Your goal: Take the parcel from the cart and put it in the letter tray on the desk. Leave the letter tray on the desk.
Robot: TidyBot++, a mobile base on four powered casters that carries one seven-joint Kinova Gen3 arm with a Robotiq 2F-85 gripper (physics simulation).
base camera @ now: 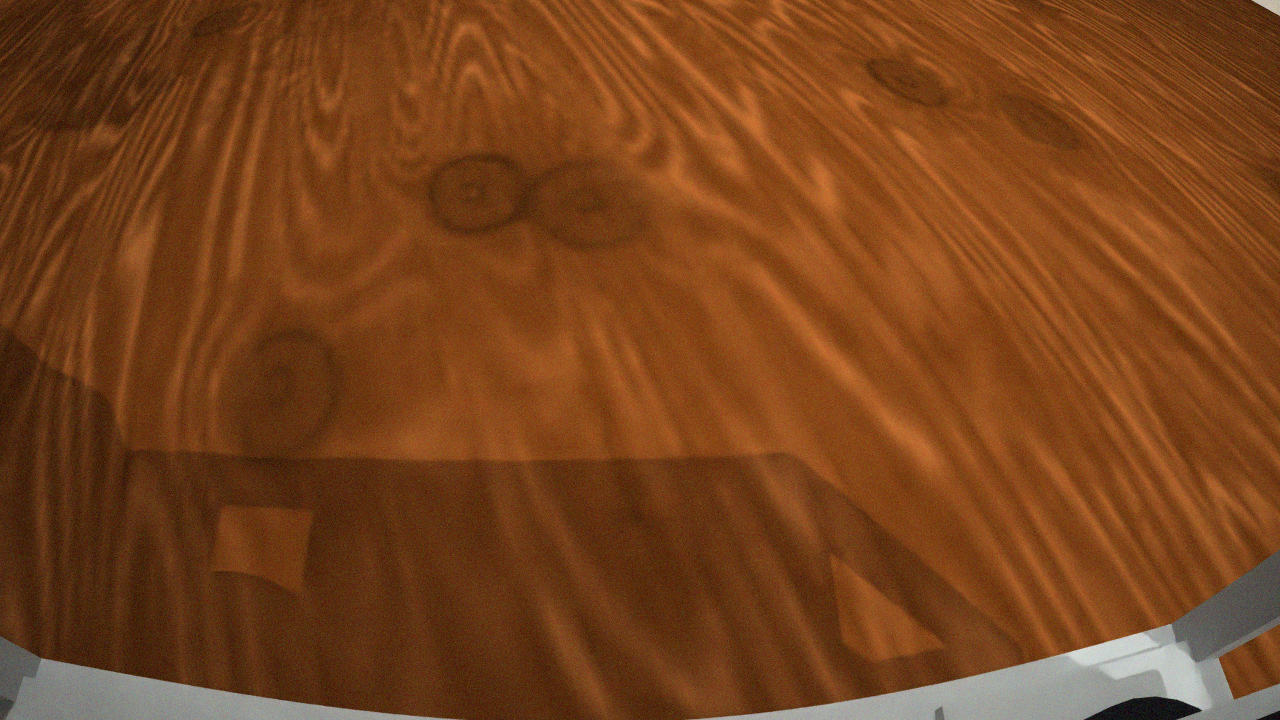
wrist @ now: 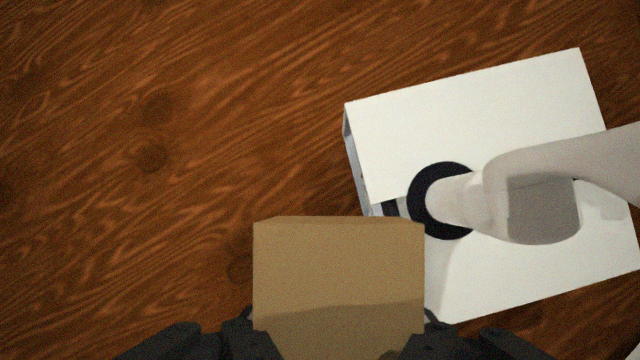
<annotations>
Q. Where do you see a brown cardboard parcel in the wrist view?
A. At 317,280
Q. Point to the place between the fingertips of my gripper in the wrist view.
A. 337,315
</annotations>
